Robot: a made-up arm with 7 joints.
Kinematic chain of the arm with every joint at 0, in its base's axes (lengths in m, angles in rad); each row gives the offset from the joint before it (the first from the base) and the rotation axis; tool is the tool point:
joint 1: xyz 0 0.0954 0 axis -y
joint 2: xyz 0 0.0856 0 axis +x
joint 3: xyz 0 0 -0.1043 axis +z
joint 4: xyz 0 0 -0.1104 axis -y
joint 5: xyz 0 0 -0.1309 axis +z
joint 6: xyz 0 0 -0.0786 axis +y
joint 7: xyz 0 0 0 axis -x
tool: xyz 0 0 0
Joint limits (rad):
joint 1: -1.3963..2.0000
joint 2: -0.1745..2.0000
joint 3: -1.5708..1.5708
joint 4: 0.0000..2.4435
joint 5: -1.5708..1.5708
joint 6: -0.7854..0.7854
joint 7: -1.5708..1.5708
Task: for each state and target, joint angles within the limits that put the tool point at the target. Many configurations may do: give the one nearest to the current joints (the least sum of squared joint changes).
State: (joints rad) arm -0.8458 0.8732 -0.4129 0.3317 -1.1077 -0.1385 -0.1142
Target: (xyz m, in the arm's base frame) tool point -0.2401 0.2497 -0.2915
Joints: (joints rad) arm -1.0474 0.4506 -0.6080 0.8795 -1.1077 -0.1385 -0.1142
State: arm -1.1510 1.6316 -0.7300 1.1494 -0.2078 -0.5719 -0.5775
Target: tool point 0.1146 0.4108 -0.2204
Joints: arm -0.3416 1.2457 -0.4463 1.2946 -0.2078 -0.5719 -0.5775
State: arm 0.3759 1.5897 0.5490 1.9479 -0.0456 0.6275 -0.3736
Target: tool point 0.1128 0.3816 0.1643
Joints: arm 0.4209 1.4882 0.6147 1.6825 -0.0456 0.6275 -0.3736
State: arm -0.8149 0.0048 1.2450 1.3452 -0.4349 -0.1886 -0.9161
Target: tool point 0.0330 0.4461 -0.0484
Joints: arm -0.6729 0.6630 1.2957 1.7527 -0.4349 -0.1886 -0.9161
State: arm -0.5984 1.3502 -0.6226 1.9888 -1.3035 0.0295 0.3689
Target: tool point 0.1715 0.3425 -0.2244
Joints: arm -0.0390 1.0183 -0.5086 1.3935 -1.3035 0.0295 0.3689
